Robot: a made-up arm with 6 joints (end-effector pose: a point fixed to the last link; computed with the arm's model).
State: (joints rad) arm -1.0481 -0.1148 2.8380 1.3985 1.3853 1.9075
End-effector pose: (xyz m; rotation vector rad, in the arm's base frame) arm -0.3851 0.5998 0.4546 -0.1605 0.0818 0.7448
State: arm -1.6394 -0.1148 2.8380 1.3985 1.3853 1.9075
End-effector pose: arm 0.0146 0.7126 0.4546 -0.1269 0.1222 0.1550
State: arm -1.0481 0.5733 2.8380 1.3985 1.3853 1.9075
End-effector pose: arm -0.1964 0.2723 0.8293 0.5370 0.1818 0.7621
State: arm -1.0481 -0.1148 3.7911 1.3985 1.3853 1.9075
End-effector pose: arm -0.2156 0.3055 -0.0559 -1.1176 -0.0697 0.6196
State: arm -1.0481 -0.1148 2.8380 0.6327 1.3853 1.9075
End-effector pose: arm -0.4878 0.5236 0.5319 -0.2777 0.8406 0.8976
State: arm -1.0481 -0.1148 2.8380 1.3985 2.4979 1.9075
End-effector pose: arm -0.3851 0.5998 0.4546 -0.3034 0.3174 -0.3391
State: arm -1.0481 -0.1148 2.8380 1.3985 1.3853 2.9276
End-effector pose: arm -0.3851 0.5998 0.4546 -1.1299 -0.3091 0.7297
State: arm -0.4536 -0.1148 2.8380 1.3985 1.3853 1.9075
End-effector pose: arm -0.6550 0.2811 0.4546 -0.1870 0.0328 1.3376
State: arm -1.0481 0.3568 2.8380 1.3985 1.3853 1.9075
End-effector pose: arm -0.2692 0.3986 0.7409 0.3172 0.1512 0.7633
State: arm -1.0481 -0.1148 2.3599 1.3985 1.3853 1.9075
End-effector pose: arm -0.3649 0.5646 0.7684 0.3238 0.1522 0.7633
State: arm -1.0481 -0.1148 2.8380 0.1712 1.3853 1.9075
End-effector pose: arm -0.5109 0.4920 0.6146 -0.3420 1.3064 0.9538
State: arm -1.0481 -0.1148 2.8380 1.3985 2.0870 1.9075
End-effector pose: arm -0.3851 0.5998 0.4546 -0.2568 0.2360 0.0632
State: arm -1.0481 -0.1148 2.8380 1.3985 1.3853 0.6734
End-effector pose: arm -0.3851 0.5998 0.4546 1.0135 0.5204 0.5858
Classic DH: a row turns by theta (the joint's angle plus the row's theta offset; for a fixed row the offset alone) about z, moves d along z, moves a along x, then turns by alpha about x. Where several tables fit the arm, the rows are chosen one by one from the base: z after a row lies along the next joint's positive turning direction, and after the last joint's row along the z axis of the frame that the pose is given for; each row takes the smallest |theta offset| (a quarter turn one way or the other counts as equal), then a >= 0, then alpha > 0; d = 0 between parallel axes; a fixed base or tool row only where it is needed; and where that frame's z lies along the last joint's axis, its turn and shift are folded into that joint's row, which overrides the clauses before.
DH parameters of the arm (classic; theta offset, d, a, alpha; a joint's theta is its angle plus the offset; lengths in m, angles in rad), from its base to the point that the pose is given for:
joint 1: 0 0.1145 0 -1.5708
joint 2: -1.5708 0 0.4165 3.1416
joint 3: 0 0 0 -1.5708
joint 4: 0 -0.6386 0 1.5708
joint 5: 0 0.2 0 -1.5708
joint 6: 1.5708 0 0 1.5708
tool (fixed): -1.5708 0 0 0

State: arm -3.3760 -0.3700 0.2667 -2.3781 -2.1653 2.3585
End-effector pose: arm -0.4665 -0.0372 0.7713 -1.7008 0.6493 -0.7432
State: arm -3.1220 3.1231 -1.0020 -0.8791 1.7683 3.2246
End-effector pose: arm 0.2154 0.1318 0.3150 0.0941 0.6966 0.9313
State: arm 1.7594 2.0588 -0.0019 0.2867 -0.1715 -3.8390
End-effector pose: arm 0.1664 0.1512 -0.6709 0.9823 0.4867 -1.4008
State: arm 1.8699 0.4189 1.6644 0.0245 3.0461 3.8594
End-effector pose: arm 0.0824 0.4114 1.1017 0.1622 1.2736 -0.7023
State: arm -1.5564 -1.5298 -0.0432 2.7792 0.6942 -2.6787
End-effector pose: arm 0.1808 0.4357 0.7739 -0.8398 -0.4472 -1.3071
